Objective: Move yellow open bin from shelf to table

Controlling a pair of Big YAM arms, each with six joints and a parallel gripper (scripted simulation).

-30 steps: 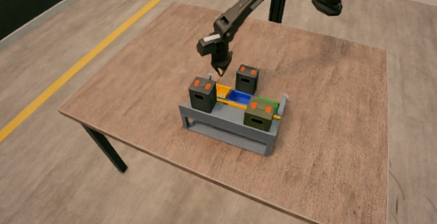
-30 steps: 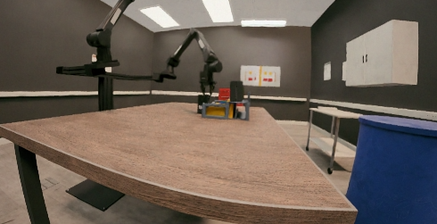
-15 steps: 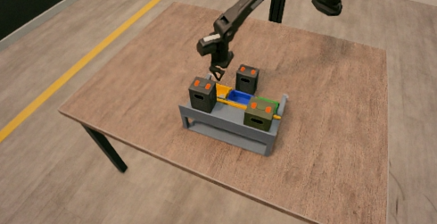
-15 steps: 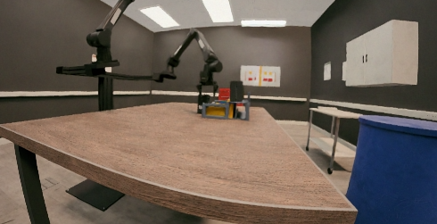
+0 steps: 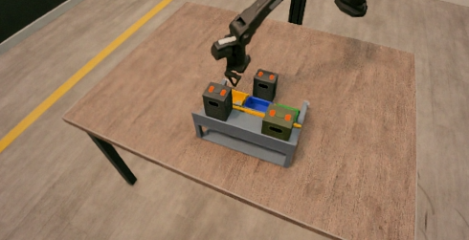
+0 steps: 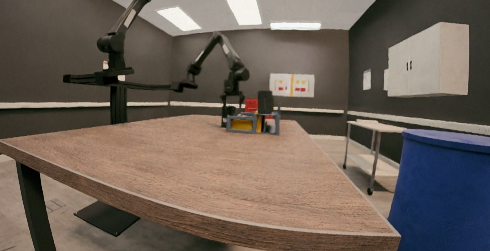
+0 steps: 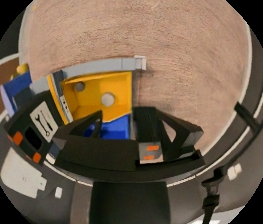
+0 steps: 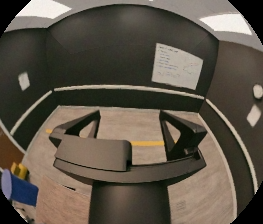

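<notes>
Right now my left hand is 8 cm short of the yellow open bin, 1 cm to the right of it and 8 cm above it. From my left hand the other things lie so: grey shelf 11 cm ahead, 12 cm to the left, 6 cm below; dark lidded bin 6 cm behind, 10 cm to the left, 6 cm below.
</notes>
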